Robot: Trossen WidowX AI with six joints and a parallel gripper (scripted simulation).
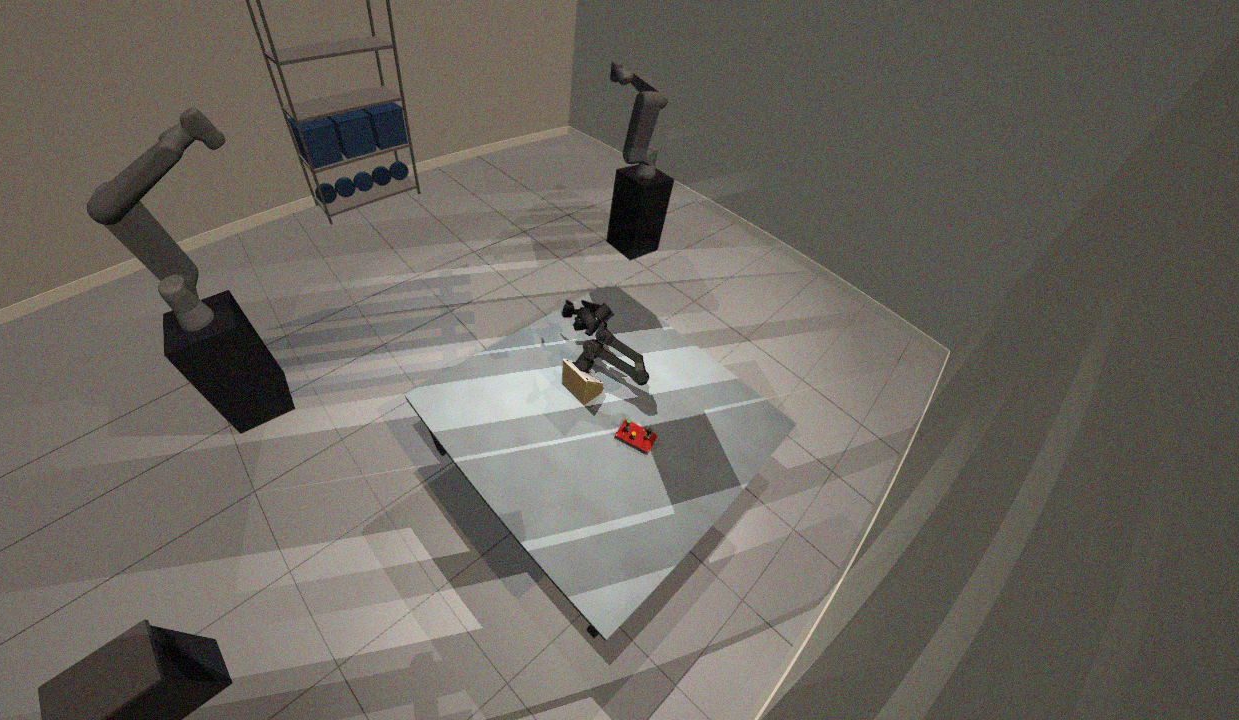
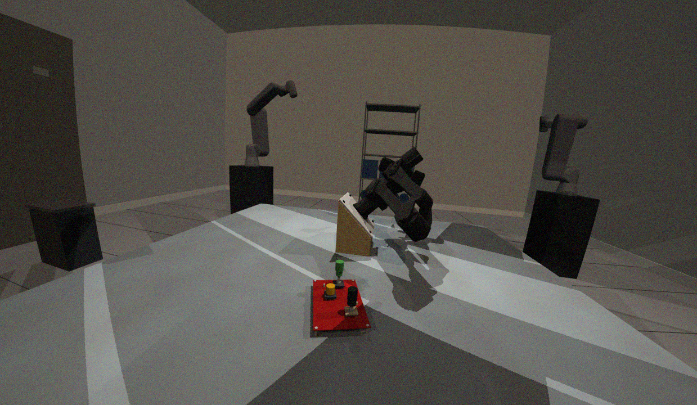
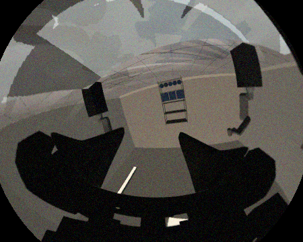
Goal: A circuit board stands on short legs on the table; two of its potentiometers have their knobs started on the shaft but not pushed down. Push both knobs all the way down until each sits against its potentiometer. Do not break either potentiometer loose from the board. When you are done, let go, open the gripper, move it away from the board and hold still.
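Now: gripper tip 58 cm short of the green knob, 12 cm to the left of it and 19 cm above it. The rest, counted from my gripper tip: black knob (66 cm ahead, 7 cm to the right, 20 cm below).
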